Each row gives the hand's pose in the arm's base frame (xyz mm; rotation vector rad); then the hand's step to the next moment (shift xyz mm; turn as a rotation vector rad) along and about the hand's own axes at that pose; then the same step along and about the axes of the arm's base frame.
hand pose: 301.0 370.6 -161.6 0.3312 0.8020 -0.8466
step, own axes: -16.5 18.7 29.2 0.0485 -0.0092 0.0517
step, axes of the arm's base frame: 22.3 4.5 30.9 0.0379 -0.0606 -0.0011
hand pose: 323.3 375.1 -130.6 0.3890 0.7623 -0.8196
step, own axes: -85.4 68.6 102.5 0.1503 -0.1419 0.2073
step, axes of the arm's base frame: 61.7 27.4 134.0 0.0512 -0.2871 0.0252
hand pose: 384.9 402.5 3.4 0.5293 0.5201 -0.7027
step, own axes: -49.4 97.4 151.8 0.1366 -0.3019 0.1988
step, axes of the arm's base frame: 77.4 -6.9 170.1 -0.0739 -0.3789 -0.0168
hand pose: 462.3 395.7 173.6 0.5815 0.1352 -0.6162
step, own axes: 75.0 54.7 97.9 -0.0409 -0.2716 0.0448
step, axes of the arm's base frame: 87.9 -55.8 85.8 -0.1931 -0.1840 -0.0796
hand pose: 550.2 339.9 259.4 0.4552 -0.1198 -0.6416
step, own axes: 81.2 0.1 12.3 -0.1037 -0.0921 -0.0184
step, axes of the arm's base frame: 61.8 -53.4 8.5 -0.1289 0.0042 -0.0543
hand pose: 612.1 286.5 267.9 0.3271 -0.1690 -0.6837
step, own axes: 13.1 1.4 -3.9 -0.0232 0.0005 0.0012
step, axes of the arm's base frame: 11.8 -6.5 -2.6 -0.0177 0.0150 0.0002
